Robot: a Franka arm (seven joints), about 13 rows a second.
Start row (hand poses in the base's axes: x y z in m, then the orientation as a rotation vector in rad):
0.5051 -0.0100 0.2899 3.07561 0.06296 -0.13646
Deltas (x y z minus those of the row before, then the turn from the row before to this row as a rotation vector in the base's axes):
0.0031 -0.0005 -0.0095 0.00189 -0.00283 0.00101
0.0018 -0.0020 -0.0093 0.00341 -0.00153 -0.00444
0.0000 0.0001 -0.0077 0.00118 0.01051 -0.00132
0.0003 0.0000 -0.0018 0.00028 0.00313 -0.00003
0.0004 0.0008 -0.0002 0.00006 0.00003 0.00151
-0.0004 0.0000 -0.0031 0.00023 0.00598 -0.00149
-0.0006 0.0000 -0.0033 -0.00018 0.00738 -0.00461
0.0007 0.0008 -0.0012 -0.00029 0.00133 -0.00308
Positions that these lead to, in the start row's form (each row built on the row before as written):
0.5082 -0.0105 0.2804 3.07756 0.06454 -0.13207
0.5100 -0.0125 0.2711 3.08135 0.05793 -0.12996
0.5100 -0.0124 0.2634 3.08208 0.05646 -0.14624
0.5103 -0.0124 0.2616 3.08218 0.05657 -0.15107
0.5107 -0.0116 0.2614 3.08212 0.05890 -0.15105
0.5103 -0.0116 0.2583 3.08211 0.05688 -0.16034
0.5097 -0.0116 0.2550 3.08180 0.05008 -0.17192
0.5104 -0.0108 0.2538 3.08165 0.04536 -0.17410

